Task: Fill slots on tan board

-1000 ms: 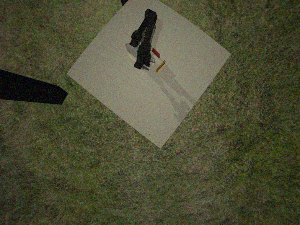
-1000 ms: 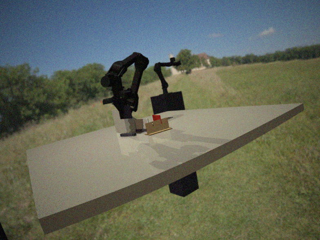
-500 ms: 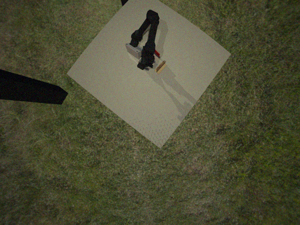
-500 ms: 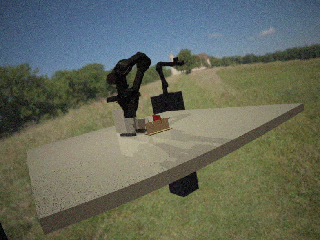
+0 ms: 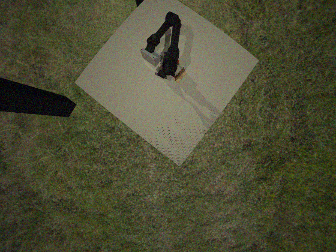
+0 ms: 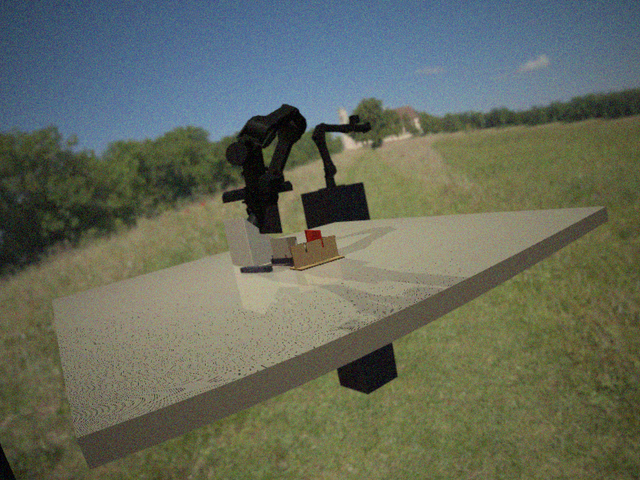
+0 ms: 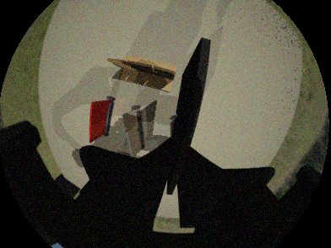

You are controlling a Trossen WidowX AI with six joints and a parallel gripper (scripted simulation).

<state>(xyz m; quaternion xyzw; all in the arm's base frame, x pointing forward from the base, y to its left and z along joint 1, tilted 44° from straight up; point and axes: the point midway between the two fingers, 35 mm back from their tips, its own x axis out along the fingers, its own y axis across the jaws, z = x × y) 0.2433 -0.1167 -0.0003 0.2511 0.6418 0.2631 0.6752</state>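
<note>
Right now the tan board is 10 cm below my gripper tip, 9 cm ahead of it and 8 cm to the left of it. The rest, counted from my gripper tip: dark board: 3 cm ahead; then red board: 17 cm to the left, 9 cm below, 3 cm behind.
</note>
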